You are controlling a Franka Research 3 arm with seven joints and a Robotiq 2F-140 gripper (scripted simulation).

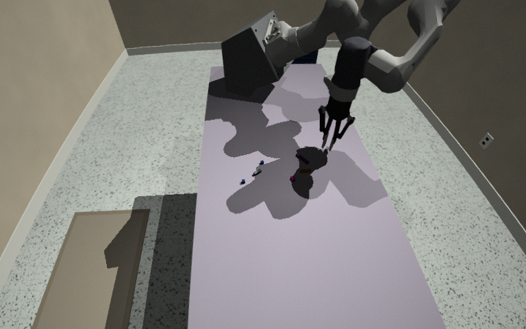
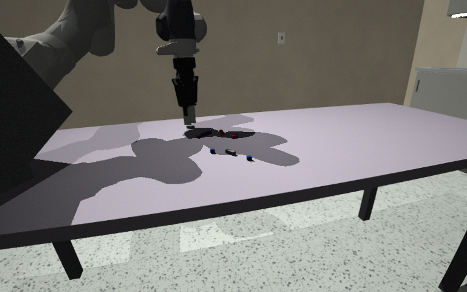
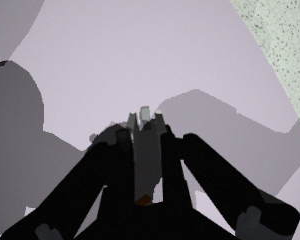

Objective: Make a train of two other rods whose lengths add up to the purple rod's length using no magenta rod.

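My gripper is now 10 cm to the left of the purple rod, 6 cm short of it and 5 cm above it. From my hand the other things lie so: orange rod: 12 cm ahead, 9 cm to the right, 5 cm below; magenta rod: 16 cm ahead, 13 cm to the right, 5 cm below.
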